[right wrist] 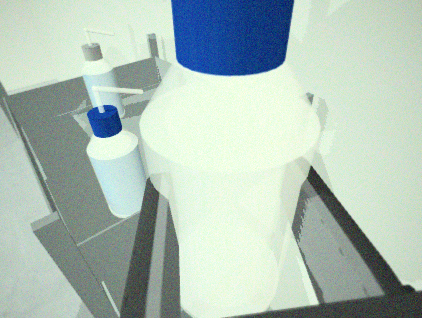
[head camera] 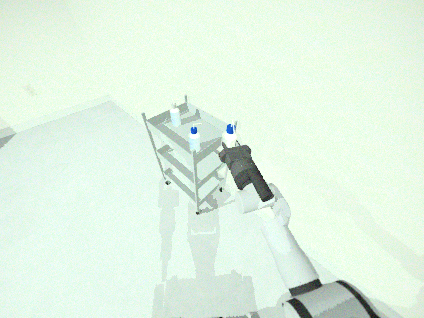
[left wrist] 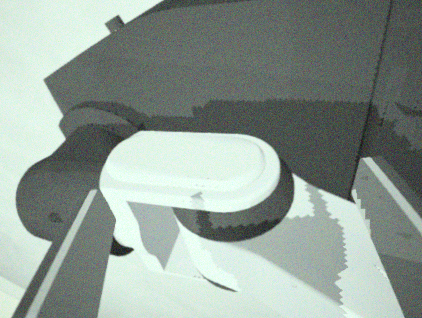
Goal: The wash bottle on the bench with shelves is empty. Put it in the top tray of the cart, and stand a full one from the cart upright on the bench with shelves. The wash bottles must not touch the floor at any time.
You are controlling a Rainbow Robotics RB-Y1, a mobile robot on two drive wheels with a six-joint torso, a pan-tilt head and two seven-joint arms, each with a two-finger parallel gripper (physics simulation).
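Places are measured from the robot's base along level axes (x ahead, y left, z up), in metres.
Where they show: left gripper, between the fingertips: (left wrist: 228,190); right gripper, between the fingertips: (right wrist: 227,182) (head camera: 228,141).
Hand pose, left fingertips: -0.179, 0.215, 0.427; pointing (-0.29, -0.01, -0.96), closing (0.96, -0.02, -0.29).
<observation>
Things, the pixels of their centre, and the offset from my left fingertips, as dx, dy, dz. Level surfaces: height alone.
- empty wash bottle, middle of its body: (right wrist: 226,162) (head camera: 229,139) +0.826, -0.337, +0.464
- cart's top tray, height of its surface: dz +0.236
- blue-capped bottle with light blue contents, middle of its body: (right wrist: 123,150) (head camera: 195,136) +1.017, -0.200, +0.323
- grey-capped bottle with light blue contents, middle of its body: (right wrist: 104,74) (head camera: 176,111) +1.263, -0.077, +0.323
The empty wash bottle (head camera: 229,137) (right wrist: 230,120), clear with a blue cap, is upright in my right gripper (head camera: 228,144) (right wrist: 227,182), which is shut on it at the right corner of the cart's top tray (head camera: 167,131) (right wrist: 62,182). Whether its base touches the tray is hidden. A blue-capped bottle with light blue contents (head camera: 194,141) (right wrist: 120,184) stands near the tray's front corner. A grey-capped bottle with light blue contents (head camera: 175,117) (right wrist: 101,82) stands farther back. My left gripper (left wrist: 228,190) is open and empty. The bench with shelves does not show.
The cart's corner posts rise above the tray; the front one (head camera: 196,182) is nearest me. Lower shelves (head camera: 177,164) lie beneath the tray. A pale wall (head camera: 300,100) is behind the cart. The left wrist view shows dark and white parts of my own body (left wrist: 190,160).
</observation>
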